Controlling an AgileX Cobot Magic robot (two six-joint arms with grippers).
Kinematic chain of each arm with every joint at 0, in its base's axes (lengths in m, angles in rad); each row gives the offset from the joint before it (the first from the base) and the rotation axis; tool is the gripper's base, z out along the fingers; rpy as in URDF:
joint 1: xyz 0 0 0.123 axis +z
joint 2: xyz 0 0 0 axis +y
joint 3: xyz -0.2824 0 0.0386 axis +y
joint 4: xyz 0.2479 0 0.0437 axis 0.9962 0 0.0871
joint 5: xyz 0 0 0 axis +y
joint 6: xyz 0.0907 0 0.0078 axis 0.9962 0 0.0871
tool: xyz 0 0 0 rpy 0 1.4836 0
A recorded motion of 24 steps. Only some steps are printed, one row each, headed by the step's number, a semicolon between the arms.
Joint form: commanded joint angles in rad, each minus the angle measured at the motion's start. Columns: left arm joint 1, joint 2, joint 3, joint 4, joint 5, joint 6; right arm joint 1, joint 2, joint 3, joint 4, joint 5, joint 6.
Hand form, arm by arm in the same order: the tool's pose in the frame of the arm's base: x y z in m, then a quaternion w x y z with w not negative. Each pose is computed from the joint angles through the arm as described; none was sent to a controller.
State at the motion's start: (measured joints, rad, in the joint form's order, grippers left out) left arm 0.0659 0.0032 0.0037 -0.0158 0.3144 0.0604; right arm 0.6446 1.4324 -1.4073 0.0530 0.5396 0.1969
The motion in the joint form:
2: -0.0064 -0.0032 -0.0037 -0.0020 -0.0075 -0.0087; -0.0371 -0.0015 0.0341 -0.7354 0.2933 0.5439
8: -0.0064 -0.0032 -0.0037 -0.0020 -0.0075 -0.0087; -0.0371 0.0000 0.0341 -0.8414 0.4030 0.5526
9: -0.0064 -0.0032 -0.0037 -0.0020 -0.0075 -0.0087; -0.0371 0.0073 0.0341 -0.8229 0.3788 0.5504
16: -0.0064 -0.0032 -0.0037 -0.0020 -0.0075 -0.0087; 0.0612 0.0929 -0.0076 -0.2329 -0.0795 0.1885
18: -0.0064 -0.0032 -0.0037 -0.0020 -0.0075 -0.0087; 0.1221 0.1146 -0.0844 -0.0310 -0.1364 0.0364
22: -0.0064 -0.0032 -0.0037 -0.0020 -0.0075 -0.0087; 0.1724 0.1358 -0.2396 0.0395 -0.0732 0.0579
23: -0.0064 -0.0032 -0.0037 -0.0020 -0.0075 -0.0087; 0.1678 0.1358 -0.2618 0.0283 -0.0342 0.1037
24: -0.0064 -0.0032 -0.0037 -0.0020 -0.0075 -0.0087; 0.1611 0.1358 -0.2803 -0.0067 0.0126 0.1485
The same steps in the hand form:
2: 0.0543 0.0027 0.1853 0.62474 -0.00798 0.78031 0.02736; 0.2801 0.1429 0.3868 0.47151 -0.05760 0.87962 -0.02497
8: 0.0543 0.0027 0.1853 0.62474 -0.00798 0.78031 0.02736; 0.2796 0.1307 0.3865 0.46191 -0.05124 0.87991 -0.09890
9: 0.0543 0.0027 0.1853 0.62474 -0.00798 0.78031 0.02736; 0.2815 0.1343 0.3843 0.46220 -0.05526 0.88083 -0.08629
16: 0.0543 0.0027 0.1853 0.62474 -0.00798 0.78031 0.02736; 0.2768 0.2264 0.3812 0.47977 -0.18358 0.83371 0.20261
18: 0.0543 0.0027 0.1853 0.62474 -0.00798 0.78031 0.02736; 0.2635 0.2549 0.4030 0.49086 -0.21184 0.79781 0.27873
22: 0.0543 0.0027 0.1853 0.62474 -0.00798 0.78031 0.02736; 0.2494 0.2712 0.4417 0.48852 -0.20299 0.77836 0.33808
23: 0.0543 0.0027 0.1853 0.62474 -0.00798 0.78031 0.02736; 0.2495 0.2685 0.4456 0.47817 -0.18814 0.78729 0.34079
24: 0.0543 0.0027 0.1853 0.62474 -0.00798 0.78031 0.02736; 0.2508 0.2644 0.4475 0.47065 -0.17769 0.79846 0.33073

